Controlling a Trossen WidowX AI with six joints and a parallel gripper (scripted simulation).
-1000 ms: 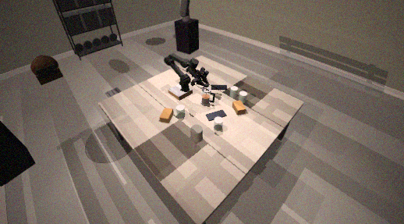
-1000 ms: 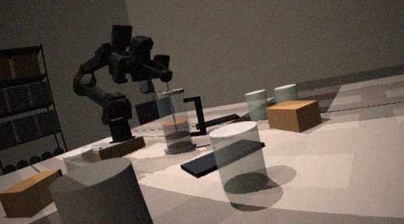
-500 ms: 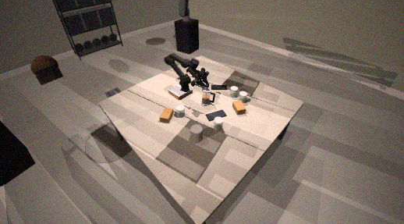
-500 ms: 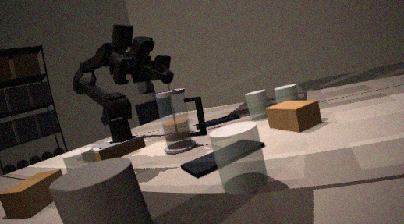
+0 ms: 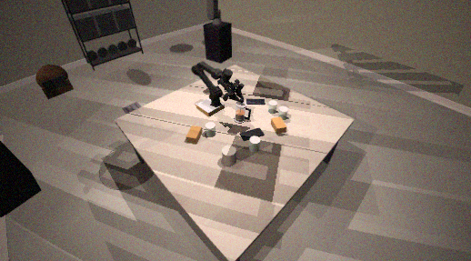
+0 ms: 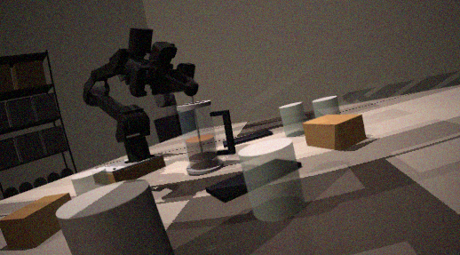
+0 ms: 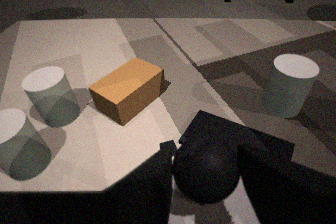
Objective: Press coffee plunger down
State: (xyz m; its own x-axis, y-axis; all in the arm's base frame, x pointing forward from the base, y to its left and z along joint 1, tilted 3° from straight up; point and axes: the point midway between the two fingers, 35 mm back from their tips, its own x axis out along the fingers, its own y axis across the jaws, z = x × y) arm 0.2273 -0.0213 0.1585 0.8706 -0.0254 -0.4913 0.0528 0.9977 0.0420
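Right now the glass coffee press is 9 cm below my gripper tip and 1 cm to the left of it.
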